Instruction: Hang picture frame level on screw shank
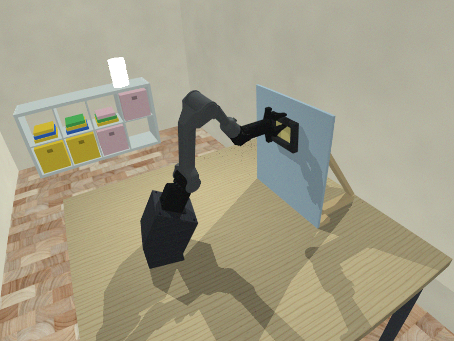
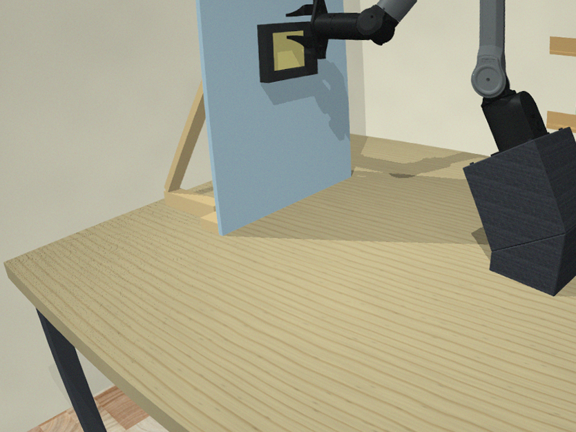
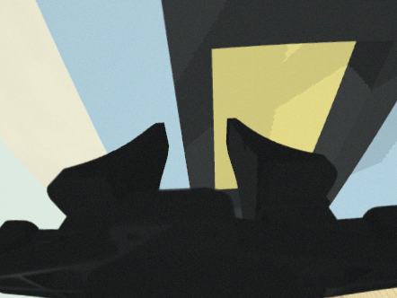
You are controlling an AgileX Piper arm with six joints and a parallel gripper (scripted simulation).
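Now: the black picture frame 60 mm below my hand, 10 mm to the left of it and 10 mm ahead of it. Round my hand: blue wall board (170 mm below, 30 mm ahead, 10 mm to the left).
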